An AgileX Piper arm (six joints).
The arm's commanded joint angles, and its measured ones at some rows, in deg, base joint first. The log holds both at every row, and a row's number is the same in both.
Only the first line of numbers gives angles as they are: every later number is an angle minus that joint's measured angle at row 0.
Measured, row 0:
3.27, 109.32, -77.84, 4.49, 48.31, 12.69
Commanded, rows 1 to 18:
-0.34, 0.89, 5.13, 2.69, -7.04, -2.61
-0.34, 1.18, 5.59, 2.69, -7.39, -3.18
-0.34, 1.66, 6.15, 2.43, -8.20, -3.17
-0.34, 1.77, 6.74, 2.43, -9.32, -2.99
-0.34, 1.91, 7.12, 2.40, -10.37, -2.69
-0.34, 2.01, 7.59, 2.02, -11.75, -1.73
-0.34, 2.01, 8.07, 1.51, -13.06, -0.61
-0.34, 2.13, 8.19, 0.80, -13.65, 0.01
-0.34, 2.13, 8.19, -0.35, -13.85, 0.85
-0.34, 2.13, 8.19, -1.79, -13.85, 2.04
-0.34, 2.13, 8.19, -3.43, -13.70, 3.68
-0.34, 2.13, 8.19, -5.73, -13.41, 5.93
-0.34, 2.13, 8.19, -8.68, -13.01, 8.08
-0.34, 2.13, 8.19, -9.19, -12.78, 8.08
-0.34, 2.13, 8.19, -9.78, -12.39, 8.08
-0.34, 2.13, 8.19, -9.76, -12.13, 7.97
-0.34, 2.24, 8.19, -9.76, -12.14, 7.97
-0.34, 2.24, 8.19, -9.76, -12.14, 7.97
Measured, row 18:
0.00, 2.21, 8.11, -8.70, -12.29, 7.54
